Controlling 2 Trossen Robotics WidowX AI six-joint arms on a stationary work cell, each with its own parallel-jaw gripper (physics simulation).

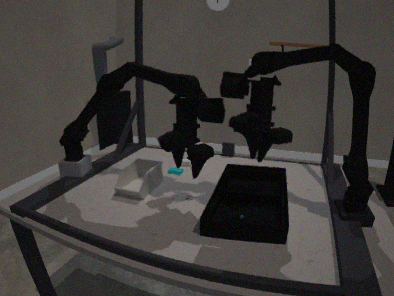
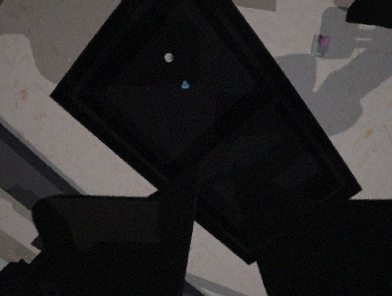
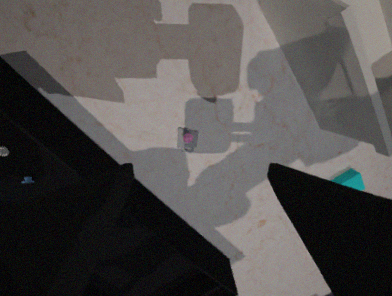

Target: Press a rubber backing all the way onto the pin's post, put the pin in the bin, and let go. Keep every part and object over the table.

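Seen in the pictures: left gripper, fingertip midpoint: [image 1: 256, 160] [image 2: 215, 171]; right gripper, fingertip midpoint: [image 1: 186, 172] [image 3: 202, 169]; left arm's base at its link origin: [image 1: 354, 207]; right arm's base at its link origin: [image 1: 74, 158].
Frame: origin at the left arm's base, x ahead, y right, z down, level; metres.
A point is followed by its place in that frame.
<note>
A small grey plate-like piece [image 3: 181, 136] @(y 0.033, x 0.493, z 0.031 m) lies on the table with a pink piece [image 1: 188, 197] @(y 0.034, x 0.497, z 0.026 m) [image 2: 324, 41] @(y 0.037, x 0.496, z 0.023 m) [image 3: 188, 137] @(y 0.037, x 0.499, z 0.021 m) on it; whether the pink piece is a backing seated on a post is too small to tell. A blue piece [image 1: 242, 217] @(y -0.047, x 0.323, z 0.025 m) [image 2: 185, 85] @(y -0.046, x 0.325, z 0.017 m) [image 3: 27, 180] @(y -0.047, x 0.328, z 0.021 m) and a whitish round piece [image 2: 169, 57] @(y -0.085, x 0.334, z 0.021 m) [image 3: 4, 151] @(y -0.084, x 0.337, z 0.024 m) lie in the black tray [image 1: 245, 231] @(y -0.144, x 0.305, z 0.003 m) [image 2: 307, 125] @(y 0.106, x 0.412, z 0.005 m). The light grey bin [image 1: 152, 182] @(y 0.061, x 0.626, z 0.003 m) stands at the left. My right gripper [image 1: 187, 171] @(y 0.043, x 0.504, z -0.051 m) [image 3: 202, 169] @(y 0.043, x 0.504, z -0.051 m) is wide open and empty above the table. My left gripper [image 1: 257, 159] @(y 0.013, x 0.302, z -0.117 m) [image 2: 215, 171] @(y 0.013, x 0.302, z -0.117 m) is slightly open, empty, above the tray.
A teal block [image 1: 175, 171] @(y 0.213, x 0.602, z 0.022 m) [image 3: 350, 180] @(y 0.215, x 0.618, z 0.020 m) lies on the table between the bin and the tray. The tray has two compartments with a divider. The two grippers hang near each other. Dark frame posts [image 1: 139, 75] [image 1: 330, 100] @(y 0.400, x 0.026, z -0.248 m) rise at the table's back corners.
</note>
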